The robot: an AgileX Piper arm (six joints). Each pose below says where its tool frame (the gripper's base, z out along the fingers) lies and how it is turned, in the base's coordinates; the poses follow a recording.
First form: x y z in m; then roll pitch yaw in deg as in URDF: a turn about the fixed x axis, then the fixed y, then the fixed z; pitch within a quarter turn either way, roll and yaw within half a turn.
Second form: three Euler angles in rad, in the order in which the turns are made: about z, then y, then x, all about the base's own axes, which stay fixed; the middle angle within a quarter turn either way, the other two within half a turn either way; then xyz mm. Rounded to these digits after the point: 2 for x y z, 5 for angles.
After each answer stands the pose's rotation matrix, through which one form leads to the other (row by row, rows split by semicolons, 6 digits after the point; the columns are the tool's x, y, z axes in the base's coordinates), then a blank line. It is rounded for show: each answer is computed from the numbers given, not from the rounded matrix.
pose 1, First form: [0.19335, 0.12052, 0.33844, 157.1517, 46.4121, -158.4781]
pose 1, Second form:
[2.38977, 0.49894, -2.37977, 193.35, 120.52, 338.44]
-0.641395 -0.599710 0.478498; -0.252936 0.754107 0.606091; -0.724317 0.267715 -0.635368

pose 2, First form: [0.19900, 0.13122, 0.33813, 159.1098, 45.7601, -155.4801]
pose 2, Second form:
[2.36782, 0.47911, -2.39573, 199.00, 131.22, 338.13]
-0.634747 -0.620152 0.460986; -0.289537 0.743992 0.602200; -0.716425 0.248772 -0.651804

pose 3, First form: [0.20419, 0.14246, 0.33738, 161.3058, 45.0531, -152.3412]
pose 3, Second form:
[2.34441, 0.46120, -2.41472, 204.19, 142.46, 337.38]
-0.625723 -0.640642 0.445026; -0.327938 0.733694 0.595104; -0.707762 0.226430 -0.669181

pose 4, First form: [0.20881, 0.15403, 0.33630, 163.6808, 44.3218, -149.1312]
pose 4, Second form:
[2.31948, 0.44603, -2.43574, 208.81, 154.03, 336.30]
-0.614083 -0.660916 0.431385; -0.367067 0.723035 0.585220; -0.698688 0.201027 -0.686603

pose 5, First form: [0.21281, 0.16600, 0.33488, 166.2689, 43.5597, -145.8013]
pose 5, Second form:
[2.29231, 0.43373, -2.45874, 212.81, 166.00, 334.88]
-0.599359 -0.681289 0.420254; -0.407304 0.711518 0.572578; -0.689110 0.172008 -0.703946

